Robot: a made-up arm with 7 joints.
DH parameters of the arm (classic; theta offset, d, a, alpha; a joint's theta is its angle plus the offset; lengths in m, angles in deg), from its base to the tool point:
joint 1: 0 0.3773 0 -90
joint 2: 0 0 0 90
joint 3: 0 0.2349 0.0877 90
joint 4: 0 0 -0.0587 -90
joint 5: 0 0.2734 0 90
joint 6: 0 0 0.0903 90
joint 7: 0 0 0 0
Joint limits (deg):
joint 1: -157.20..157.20
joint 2: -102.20..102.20
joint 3: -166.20..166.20
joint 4: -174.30..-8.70
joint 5: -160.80..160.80
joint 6: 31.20..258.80
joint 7: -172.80..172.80
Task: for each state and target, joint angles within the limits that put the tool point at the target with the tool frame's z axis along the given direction. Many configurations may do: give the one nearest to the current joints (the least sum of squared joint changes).
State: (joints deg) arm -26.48 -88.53 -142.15 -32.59 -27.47 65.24 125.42
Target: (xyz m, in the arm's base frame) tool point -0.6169 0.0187 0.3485 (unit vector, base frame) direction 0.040 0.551 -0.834
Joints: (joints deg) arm -7.56 -78.57 -159.64 -21.59 -53.77 95.15 125.42
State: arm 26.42 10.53 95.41 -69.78 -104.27 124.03 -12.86
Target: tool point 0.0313 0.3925 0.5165 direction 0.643 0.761 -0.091
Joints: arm 4.49 -2.31 69.94 -111.80 -118.70 152.06 -12.86
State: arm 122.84 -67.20 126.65 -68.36 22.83 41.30 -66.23
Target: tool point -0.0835 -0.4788 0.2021 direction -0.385 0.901 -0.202
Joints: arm 132.23 -77.22 121.28 -93.43 9.42 77.25 -66.23
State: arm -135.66 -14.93 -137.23 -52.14 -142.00 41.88 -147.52
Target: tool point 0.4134 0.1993 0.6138 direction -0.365 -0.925 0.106
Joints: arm -157.20 -9.74 -165.96 -87.56 -92.57 31.33 -147.52
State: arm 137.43 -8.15 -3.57 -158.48 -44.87 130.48 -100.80
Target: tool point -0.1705 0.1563 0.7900 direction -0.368 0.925 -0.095
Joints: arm 134.02 -33.26 -6.87 -112.95 -50.04 157.81 -100.80
